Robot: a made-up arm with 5 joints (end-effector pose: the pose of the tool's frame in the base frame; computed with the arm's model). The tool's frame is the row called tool. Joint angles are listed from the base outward.
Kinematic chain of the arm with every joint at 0, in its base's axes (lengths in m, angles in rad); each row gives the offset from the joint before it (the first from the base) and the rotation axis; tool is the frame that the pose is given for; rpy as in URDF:
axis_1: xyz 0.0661 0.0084 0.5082 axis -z
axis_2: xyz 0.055 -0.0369 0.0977 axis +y
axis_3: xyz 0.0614 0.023 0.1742 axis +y
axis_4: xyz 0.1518 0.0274 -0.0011 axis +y
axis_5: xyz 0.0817 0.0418 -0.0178 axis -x
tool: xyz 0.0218 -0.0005 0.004 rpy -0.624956 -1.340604 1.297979
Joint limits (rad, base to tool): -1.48..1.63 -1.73..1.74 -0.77..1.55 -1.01..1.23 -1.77..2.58
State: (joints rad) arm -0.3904 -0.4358 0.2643 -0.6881 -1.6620
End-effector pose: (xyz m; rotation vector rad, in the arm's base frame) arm 0.2949 0.1581 0.8808 2.4700 -1.7661 0.1355
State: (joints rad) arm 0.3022 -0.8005 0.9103 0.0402 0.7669
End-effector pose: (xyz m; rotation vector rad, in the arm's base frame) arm 0.2968 -0.0031 0.7237 -0.2849 -0.8283 0.8416
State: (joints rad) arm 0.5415 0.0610 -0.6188 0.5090 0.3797
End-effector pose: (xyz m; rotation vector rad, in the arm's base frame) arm 0.4039 -0.1291 0.8466 -0.2871 -1.1828 0.4381
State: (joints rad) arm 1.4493 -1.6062 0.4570 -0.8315 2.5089
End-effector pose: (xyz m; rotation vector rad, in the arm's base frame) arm 0.1140 0.0952 0.9023 -2.5120 1.1840 -0.8782
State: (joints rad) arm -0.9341 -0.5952 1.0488 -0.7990 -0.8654
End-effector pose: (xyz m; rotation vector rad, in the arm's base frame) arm 0.1711 0.2377 0.7374 1.9076 -1.2709 0.7259
